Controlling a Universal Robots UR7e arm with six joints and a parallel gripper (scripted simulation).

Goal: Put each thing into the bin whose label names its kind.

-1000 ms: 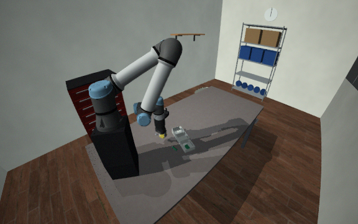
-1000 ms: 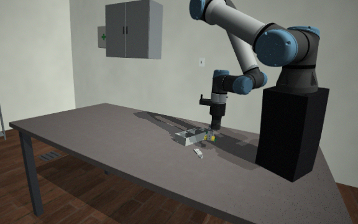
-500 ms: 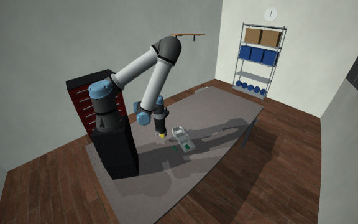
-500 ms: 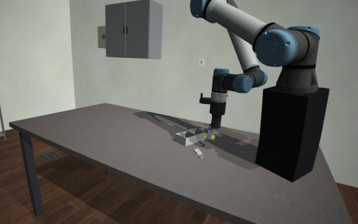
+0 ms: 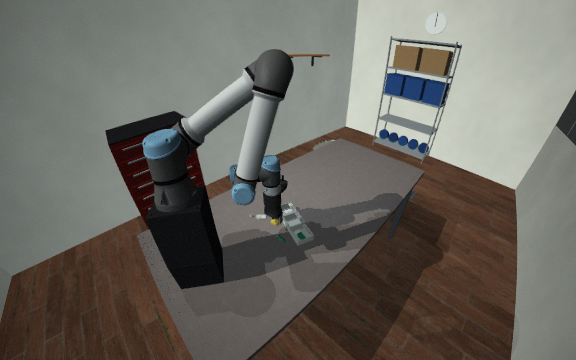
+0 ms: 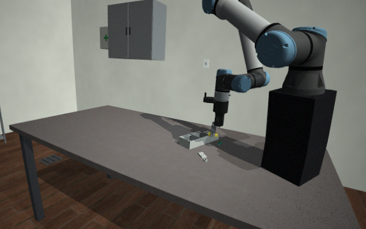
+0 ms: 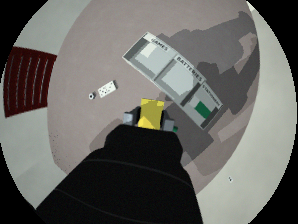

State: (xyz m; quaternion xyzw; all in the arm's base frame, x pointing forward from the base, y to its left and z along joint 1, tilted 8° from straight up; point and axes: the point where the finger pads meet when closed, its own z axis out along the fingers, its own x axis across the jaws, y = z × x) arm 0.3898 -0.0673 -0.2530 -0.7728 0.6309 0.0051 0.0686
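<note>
The slim green thing lies 30 mm behind my hand, 50 mm to the right of it and 80 mm below it. Also, from my hand: yellow block (10 mm below).
</note>
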